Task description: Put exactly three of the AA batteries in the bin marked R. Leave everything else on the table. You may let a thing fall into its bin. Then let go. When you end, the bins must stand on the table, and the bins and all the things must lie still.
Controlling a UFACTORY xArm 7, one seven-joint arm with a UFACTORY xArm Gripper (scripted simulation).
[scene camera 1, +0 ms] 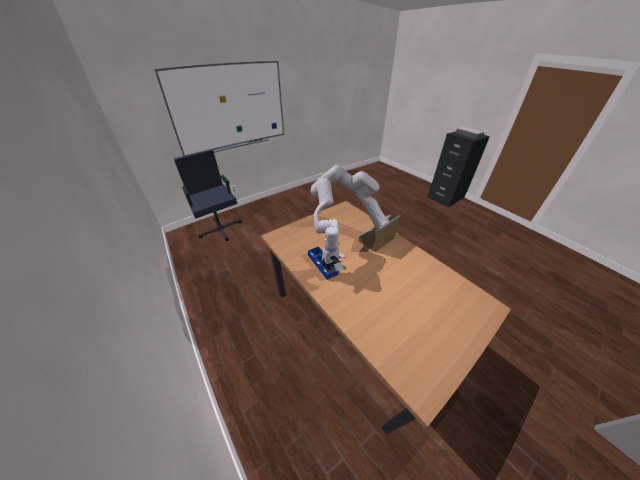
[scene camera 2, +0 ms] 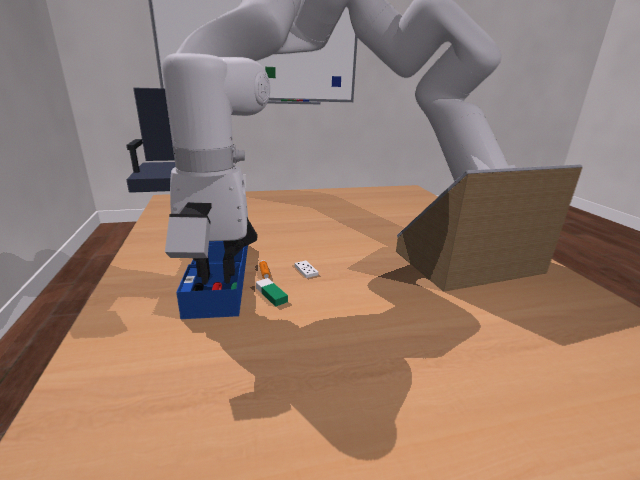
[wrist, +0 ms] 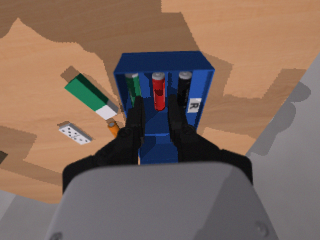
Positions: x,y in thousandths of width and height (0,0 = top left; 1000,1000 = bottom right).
Labels:
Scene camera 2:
my gripper: 340,582
bin: 354,630
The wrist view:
my gripper: 489,440
bin: 492,619

